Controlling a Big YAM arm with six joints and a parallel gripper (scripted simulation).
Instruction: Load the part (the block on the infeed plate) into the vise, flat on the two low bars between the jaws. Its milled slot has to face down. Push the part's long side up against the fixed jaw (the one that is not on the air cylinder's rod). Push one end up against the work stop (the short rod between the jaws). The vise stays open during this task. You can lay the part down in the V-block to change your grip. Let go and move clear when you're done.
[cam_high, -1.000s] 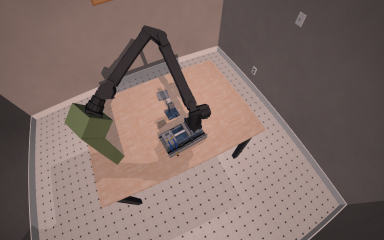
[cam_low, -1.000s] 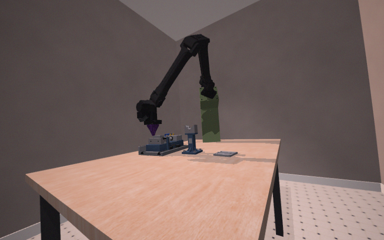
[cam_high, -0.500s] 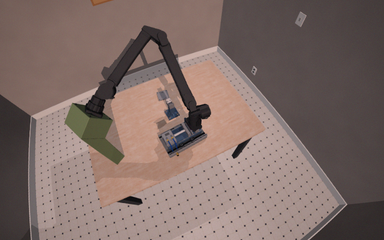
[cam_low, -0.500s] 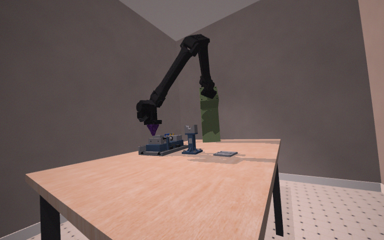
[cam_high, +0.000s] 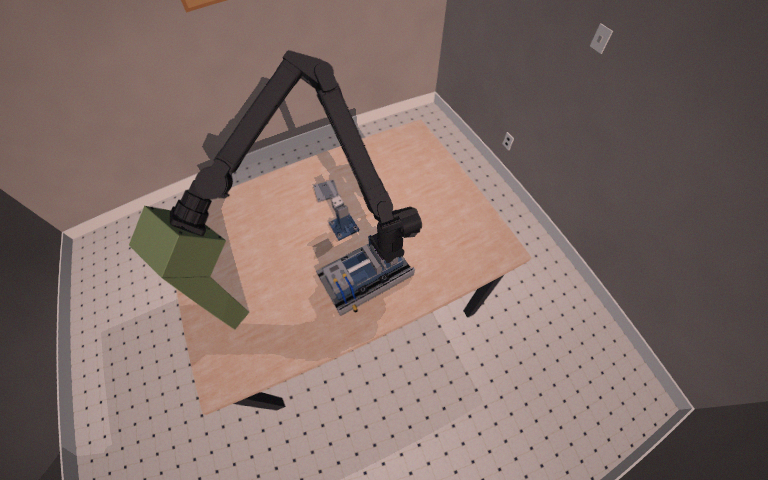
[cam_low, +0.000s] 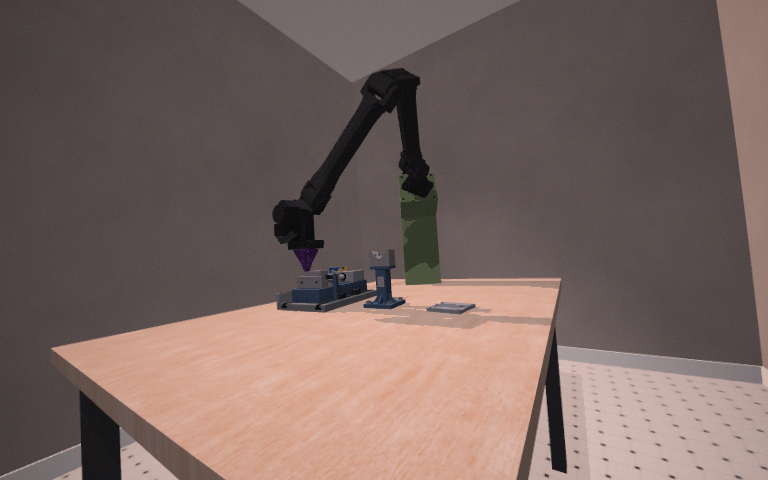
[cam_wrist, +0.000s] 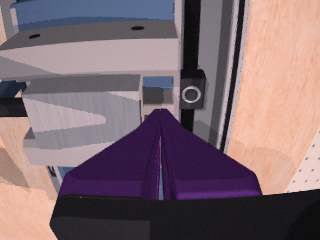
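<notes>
Now: the part 4 cm to the left of my hand, 3 cm below it and 2 cm behind it. The rest, counted from my hand: fixed jaw (5 cm to the left, 4 cm below, 1 cm ahead); then work stop rod (8 cm to the left, 4 cm behind, 3 cm below); then moving jaw (5 cm behind, 4 cm below, 2 cm to the left).
</notes>
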